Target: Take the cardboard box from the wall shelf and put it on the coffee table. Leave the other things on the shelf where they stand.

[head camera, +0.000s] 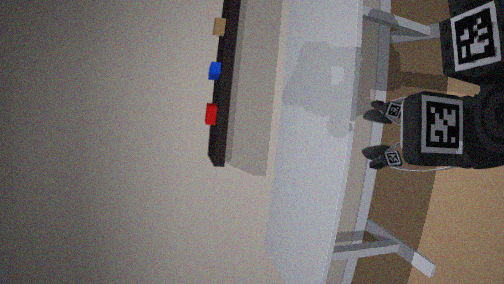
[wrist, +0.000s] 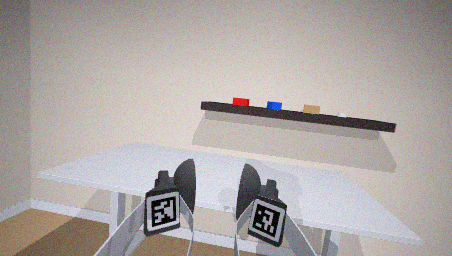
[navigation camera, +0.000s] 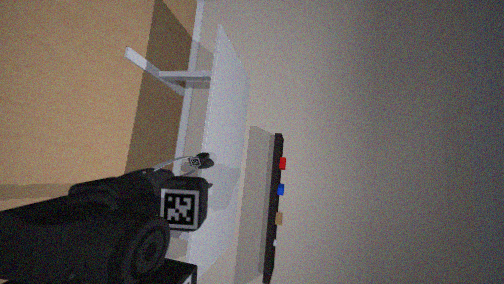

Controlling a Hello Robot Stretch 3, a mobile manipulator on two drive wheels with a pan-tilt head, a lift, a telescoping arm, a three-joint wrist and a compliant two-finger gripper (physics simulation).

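Places are measured from the robot's base along level axes (x ahead, y left, z up), in centimetres.
Pixels of known places: gripper, fingertip midpoint: (head camera: 369,134) (wrist: 217,179) (navigation camera: 208,172).
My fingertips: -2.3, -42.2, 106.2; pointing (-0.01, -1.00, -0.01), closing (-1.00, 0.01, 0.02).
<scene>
Ahead of a thing's pixels: the offset from my fingertips to its middle, as dx, dy, dz. Level surfaces: height alone.
The cardboard box @(-56.6, -118.5, +5.5) (head camera: 219,26) (navigation camera: 279,218) (wrist: 312,109) is a small tan block standing on the dark wall shelf (head camera: 218,150) (navigation camera: 270,260) (wrist: 360,123), beside a blue block. The coffee table, a long white table @(dz -34.2) (head camera: 305,190) (navigation camera: 229,95) (wrist: 120,165), stands against the wall below the shelf. My gripper (head camera: 372,134) (navigation camera: 207,173) (wrist: 217,179) is open, with nothing between its fingers. In the wrist view it points toward the wall, and the box is above and to the right of the fingers, well beyond them.
A red block @(-13.7, -124.5, +5.2) (head camera: 211,114) (navigation camera: 282,163) (wrist: 241,101), the blue block @(-34.6, -123.1, +5.2) (head camera: 215,71) (navigation camera: 280,189) (wrist: 274,105) and a tiny white thing @(-74.5, -115.0, +4.2) (navigation camera: 274,243) (wrist: 342,115) are also on the shelf. The tiny white thing is on the box's other side from the blue block.
</scene>
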